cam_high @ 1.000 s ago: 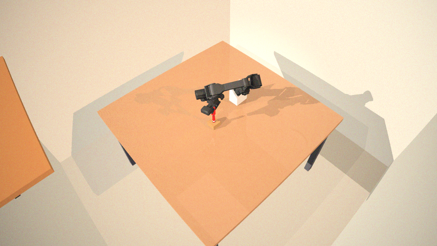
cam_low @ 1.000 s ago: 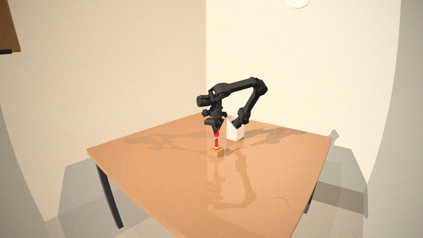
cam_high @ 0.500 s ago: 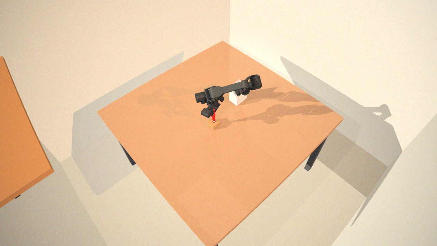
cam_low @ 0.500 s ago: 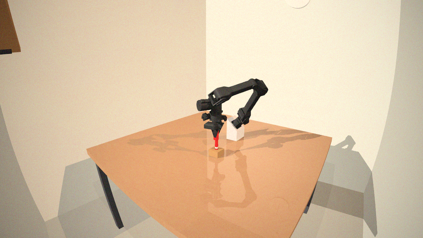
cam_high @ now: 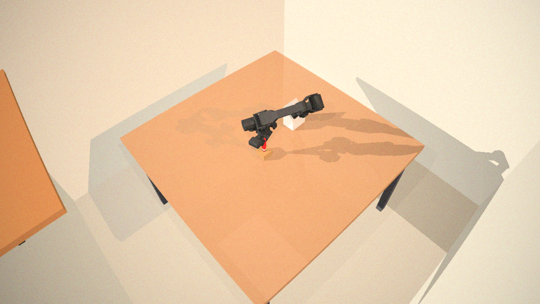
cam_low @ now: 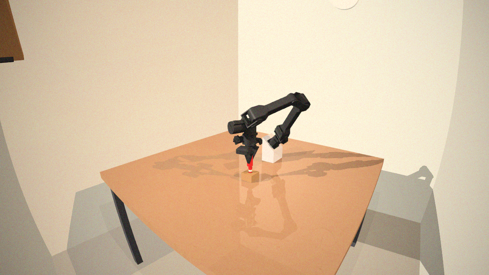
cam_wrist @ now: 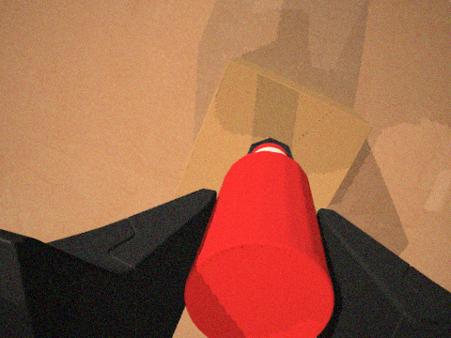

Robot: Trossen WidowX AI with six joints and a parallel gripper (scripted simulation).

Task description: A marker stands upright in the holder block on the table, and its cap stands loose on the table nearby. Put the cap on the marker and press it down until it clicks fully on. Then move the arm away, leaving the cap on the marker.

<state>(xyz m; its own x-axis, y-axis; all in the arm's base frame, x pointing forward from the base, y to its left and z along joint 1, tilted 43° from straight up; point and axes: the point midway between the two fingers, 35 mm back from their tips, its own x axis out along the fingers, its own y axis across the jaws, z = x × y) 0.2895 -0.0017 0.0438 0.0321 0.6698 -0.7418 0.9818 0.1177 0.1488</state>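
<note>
The red cap lies 1 cm above my gripper tip. Also, from my gripper tip: holder block (7 cm below).
</note>
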